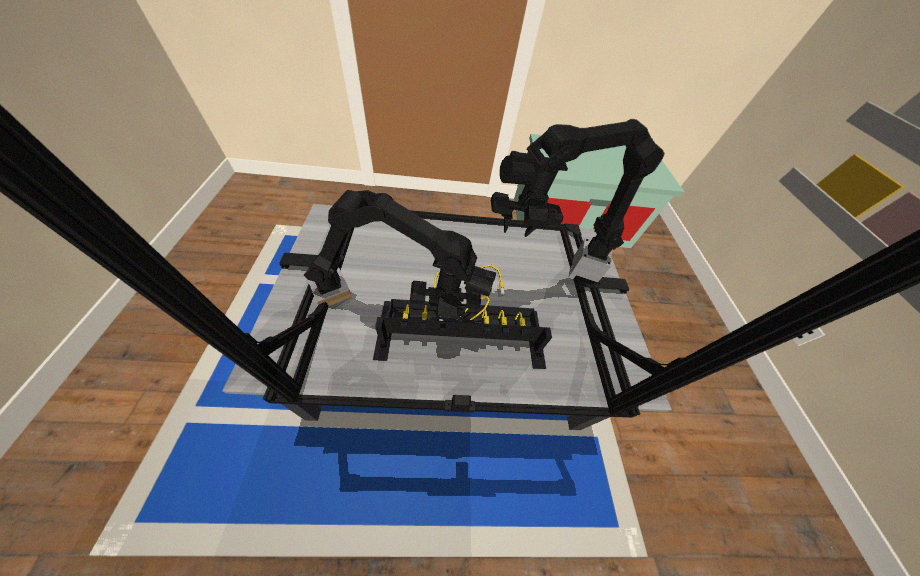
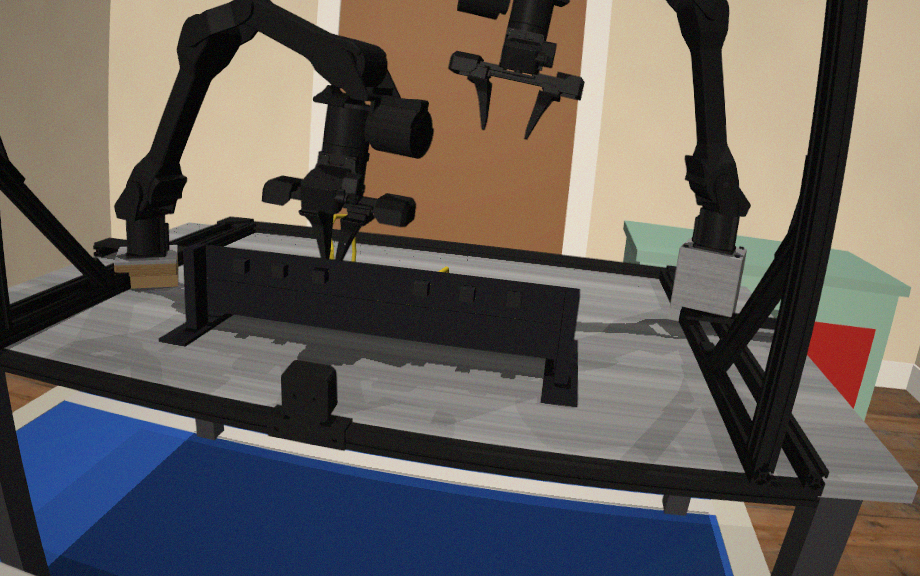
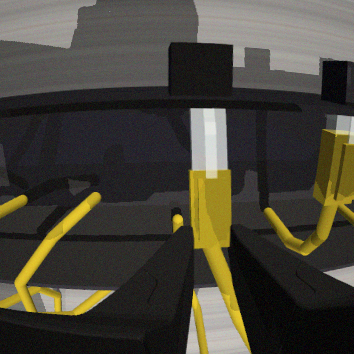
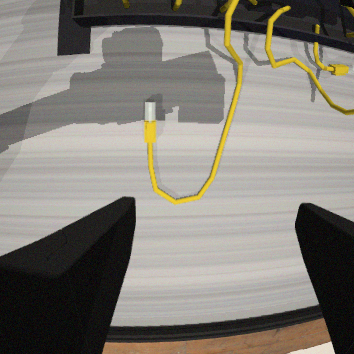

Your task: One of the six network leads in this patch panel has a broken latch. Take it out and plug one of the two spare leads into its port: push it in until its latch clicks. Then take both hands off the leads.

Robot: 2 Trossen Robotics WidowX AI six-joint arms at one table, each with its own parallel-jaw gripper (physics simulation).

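Seen in the pictures: left gripper, fingertip midpoint: (image 3: 209, 236) (image 4: 346, 2); right gripper, fingertip midpoint: (image 1: 514, 234) (image 2: 504, 134) (image 4: 219, 212); left arm's base, origin of the base link: (image 1: 328, 283) (image 2: 147, 252); right arm's base, origin of the base link: (image 1: 597, 251) (image 2: 714, 247).
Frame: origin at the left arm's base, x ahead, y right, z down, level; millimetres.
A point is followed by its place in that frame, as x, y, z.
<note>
My left gripper (image 1: 448, 313) @(250, 276, -43) (image 2: 335, 259) @(250, 276, -43) (image 3: 209, 236) @(250, 276, -43) is shut on a yellow lead (image 3: 210, 200) @(243, 290, -47). Its clear plug points at the panel, under a block on the top edge. Most of the clear plug shows; whether its tip is inside the port cannot be told. The patch panel (image 1: 468, 330) @(291, 362, -24) (image 2: 380, 312) @(292, 360, -7) (image 3: 140, 145) carries seated leads on both sides, one being a neighbouring lead (image 3: 332, 167) @(201, 276, -47). My right gripper (image 1: 517, 229) @(495, 243, -217) (image 2: 505, 132) @(495, 243, -217) (image 4: 219, 212) @(495, 243, -217) is open and empty, high above the table. A loose lead (image 1: 501, 286) @(510, 251, 32) (image 4: 150, 131) @(515, 246, 31) lies on the table behind the panel.
Another loose yellow plug (image 4: 339, 69) @(253, 192, 28) lies close behind the panel. Several yellow cables loop behind it, near my left gripper. Panel feet (image 1: 538, 356) @(457, 515, 40) (image 2: 560, 390) @(452, 520, 40) stand on the table. A black frame (image 2: 543, 461) @(360, 642, 50) runs around the table.
</note>
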